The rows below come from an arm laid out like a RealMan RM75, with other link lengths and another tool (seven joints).
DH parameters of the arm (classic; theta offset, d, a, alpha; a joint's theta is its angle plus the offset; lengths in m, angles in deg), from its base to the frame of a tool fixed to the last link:
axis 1: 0 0.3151 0 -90
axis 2: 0 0 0 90
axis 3: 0 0.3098 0 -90
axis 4: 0 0 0 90
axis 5: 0 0.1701 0 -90
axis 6: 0 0 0 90
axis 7: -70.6 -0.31 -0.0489 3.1
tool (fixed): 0 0.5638 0 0
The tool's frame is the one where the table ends.
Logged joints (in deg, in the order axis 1, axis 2, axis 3, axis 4, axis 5, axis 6, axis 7), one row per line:
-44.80, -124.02, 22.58, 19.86, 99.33, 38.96, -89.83
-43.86, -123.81, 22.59, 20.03, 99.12, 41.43, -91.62
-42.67, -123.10, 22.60, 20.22, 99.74, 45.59, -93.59
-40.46, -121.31, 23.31, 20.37, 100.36, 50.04, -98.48
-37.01, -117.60, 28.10, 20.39, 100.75, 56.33, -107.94
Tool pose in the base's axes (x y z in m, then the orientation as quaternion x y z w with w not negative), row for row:
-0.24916, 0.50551, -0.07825, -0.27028, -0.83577, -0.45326, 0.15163
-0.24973, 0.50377, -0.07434, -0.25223, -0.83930, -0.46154, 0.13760
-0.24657, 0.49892, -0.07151, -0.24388, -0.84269, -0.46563, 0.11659
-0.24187, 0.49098, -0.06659, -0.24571, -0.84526, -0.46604, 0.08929
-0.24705, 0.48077, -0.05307, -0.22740, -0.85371, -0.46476, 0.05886
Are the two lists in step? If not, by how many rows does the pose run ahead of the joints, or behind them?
The pose runs 1 row behind the joints: the pose in row i belongs to the joints in row i - 1.
